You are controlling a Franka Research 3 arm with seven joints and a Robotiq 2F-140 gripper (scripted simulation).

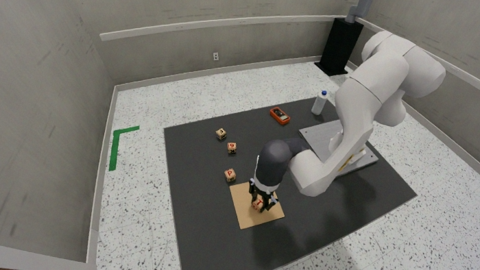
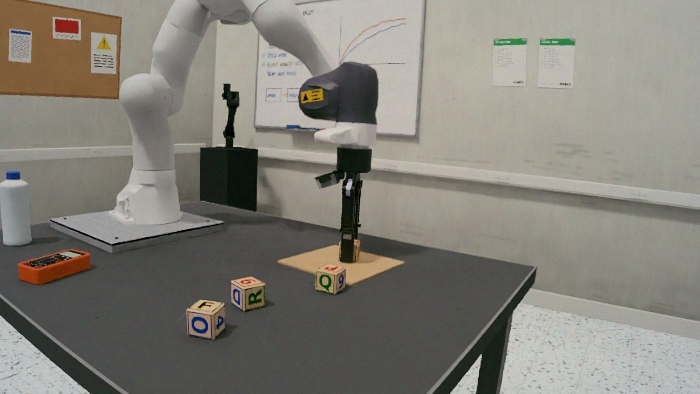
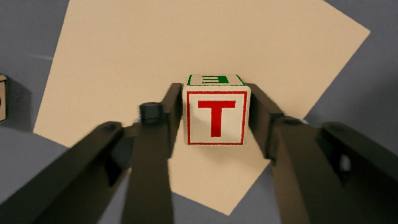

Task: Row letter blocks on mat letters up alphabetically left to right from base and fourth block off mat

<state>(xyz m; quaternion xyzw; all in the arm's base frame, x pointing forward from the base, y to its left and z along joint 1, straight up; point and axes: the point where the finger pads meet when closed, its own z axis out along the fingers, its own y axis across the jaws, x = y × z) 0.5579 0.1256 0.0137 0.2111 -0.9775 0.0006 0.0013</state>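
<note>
The T block lies 10 mm below my hand. Round my hand: tan mat (40 mm below, 20 mm to the right); white bottle (630 mm behind, 470 mm to the right, 40 mm above); orange meter (490 mm to the right, 350 mm behind, 20 mm below).
</note>
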